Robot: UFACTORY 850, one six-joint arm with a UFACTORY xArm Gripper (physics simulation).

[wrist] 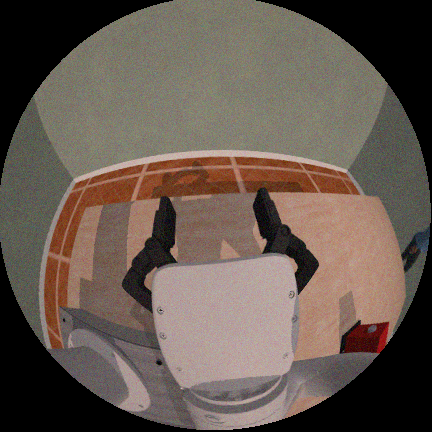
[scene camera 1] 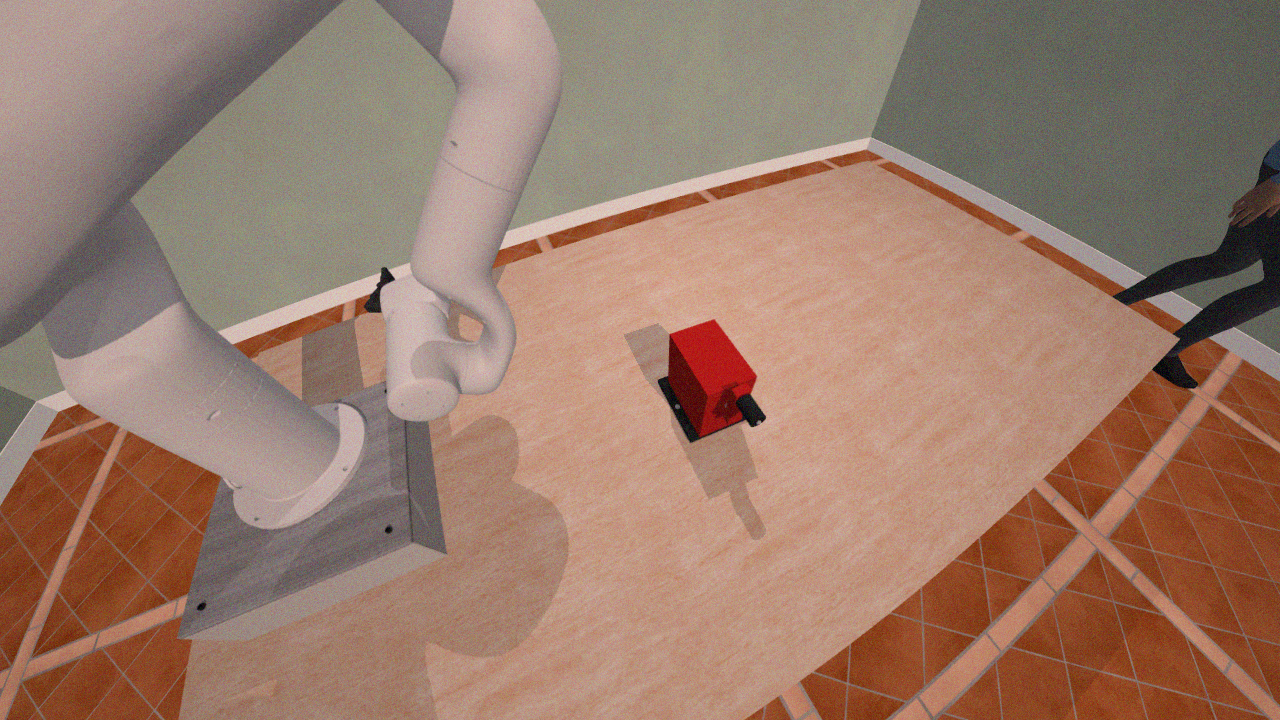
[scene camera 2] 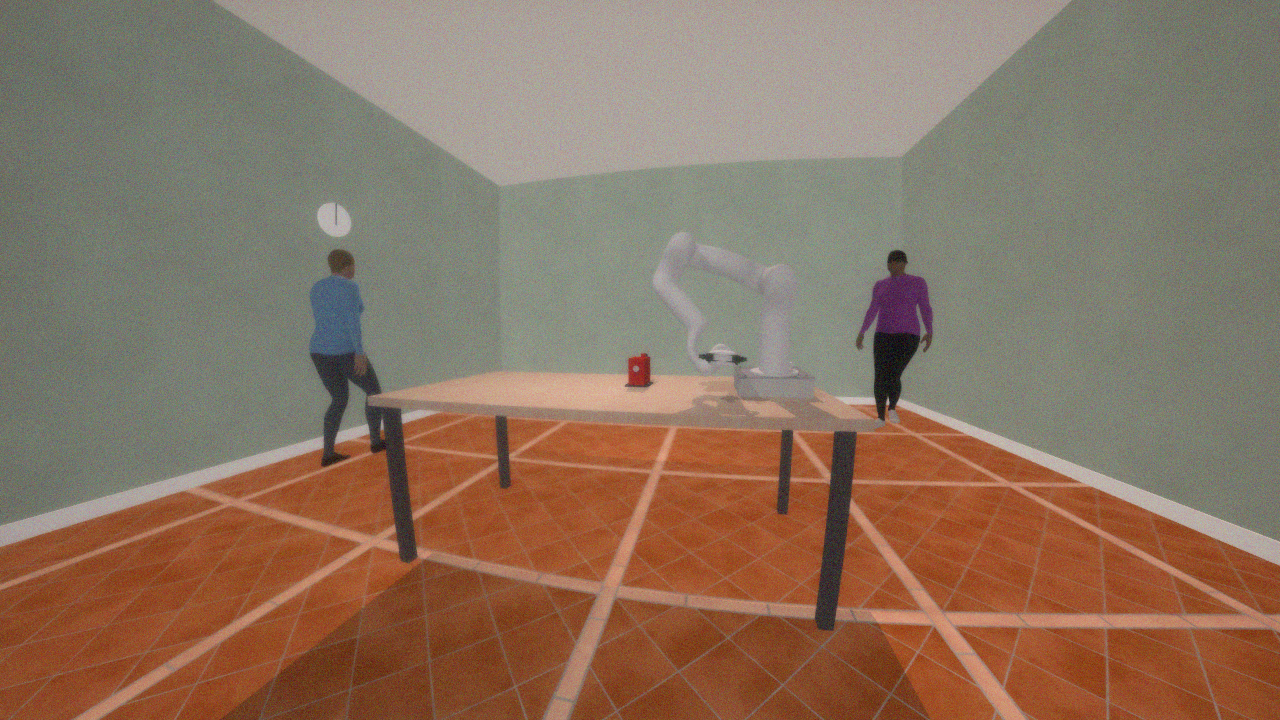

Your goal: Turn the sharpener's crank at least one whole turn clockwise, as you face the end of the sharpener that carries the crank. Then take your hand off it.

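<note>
The red box-shaped sharpener stands upright on its black base on the table. Its crank, with a black handle, is on the end that faces right and toward the camera in the scene camera 1 view. In the wrist view the sharpener is at the lower right edge and its crank is not visible. My gripper is open and empty, low beside the arm's base and well apart from the sharpener. In the scene camera 1 view the wrist hides most of the gripper.
The arm's grey base plate is mounted on the wooden table, close to the wrist. A person in blue and a person in purple stand beyond the table.
</note>
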